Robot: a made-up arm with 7 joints.
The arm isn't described. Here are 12 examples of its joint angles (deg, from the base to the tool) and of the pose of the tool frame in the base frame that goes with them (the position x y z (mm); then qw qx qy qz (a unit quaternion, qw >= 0)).
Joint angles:
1: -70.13 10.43 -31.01 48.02 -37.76 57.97 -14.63
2: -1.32 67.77 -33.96 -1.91 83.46 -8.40 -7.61
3: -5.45 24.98 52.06 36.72 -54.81 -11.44 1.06
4: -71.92 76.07 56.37 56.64 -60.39 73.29 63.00
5: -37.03 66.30 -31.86 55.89 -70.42 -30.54 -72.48
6: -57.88 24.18 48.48 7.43 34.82 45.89 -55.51
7: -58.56 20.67 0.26 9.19 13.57 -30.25 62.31
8: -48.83 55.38 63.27 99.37 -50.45 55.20 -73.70
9: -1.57 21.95 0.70 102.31 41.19 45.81 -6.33
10: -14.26 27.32 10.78 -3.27 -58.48 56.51 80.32
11: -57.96 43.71 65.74 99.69 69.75 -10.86 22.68
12: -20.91 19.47 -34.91 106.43 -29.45 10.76 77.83
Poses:
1: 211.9 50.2 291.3 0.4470 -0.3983 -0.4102 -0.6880
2: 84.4 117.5 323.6 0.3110 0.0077 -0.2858 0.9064
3: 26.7 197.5 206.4 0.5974 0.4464 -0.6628 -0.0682
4: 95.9 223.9 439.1 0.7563 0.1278 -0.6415 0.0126
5: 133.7 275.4 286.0 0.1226 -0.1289 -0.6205 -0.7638
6: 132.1 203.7 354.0 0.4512 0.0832 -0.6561 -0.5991
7: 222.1 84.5 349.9 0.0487 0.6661 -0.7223 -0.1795
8: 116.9 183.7 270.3 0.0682 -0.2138 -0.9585 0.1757
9: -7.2 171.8 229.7 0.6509 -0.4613 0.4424 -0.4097
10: 84.1 112.6 266.4 0.8661 0.2014 -0.2661 -0.3722
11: 139.2 237.0 305.6 0.6394 0.2988 -0.3102 -0.6369
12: -4.3 122.9 199.8 0.6548 0.3335 0.3689 -0.5692
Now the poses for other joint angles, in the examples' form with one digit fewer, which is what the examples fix.
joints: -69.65 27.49 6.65 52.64 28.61 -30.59 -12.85
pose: 244 153 372 0.025 0.313 -0.475 -0.822
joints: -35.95 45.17 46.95 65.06 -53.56 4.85 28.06
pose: 115 205 267 0.725 0.358 -0.581 0.096
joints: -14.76 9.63 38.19 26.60 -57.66 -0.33 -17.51
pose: 79 131 178 0.469 0.154 -0.864 -0.100
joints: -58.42 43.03 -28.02 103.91 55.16 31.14 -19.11
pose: 187 187 331 0.615 -0.113 0.374 -0.685
